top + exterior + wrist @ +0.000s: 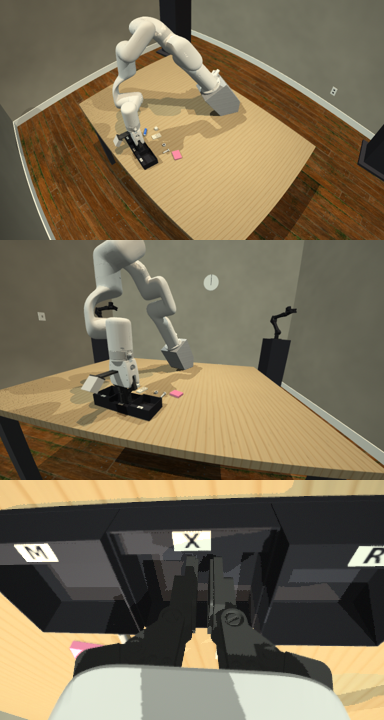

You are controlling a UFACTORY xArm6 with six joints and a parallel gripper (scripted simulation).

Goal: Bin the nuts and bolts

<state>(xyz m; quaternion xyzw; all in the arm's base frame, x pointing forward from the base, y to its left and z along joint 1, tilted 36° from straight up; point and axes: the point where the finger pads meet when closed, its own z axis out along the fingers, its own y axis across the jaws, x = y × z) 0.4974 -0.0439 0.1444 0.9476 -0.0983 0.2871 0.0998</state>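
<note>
The black bin marked R is 10 mm to the left of my hand and 20 mm below it. Round my hand: white domino: 130 mm behind, 30 mm below; then grey hex nut: 110 mm behind, 80 mm to the left, 30 mm below; then blue battery: 100 mm behind, 70 mm to the right, 30 mm below.
</note>
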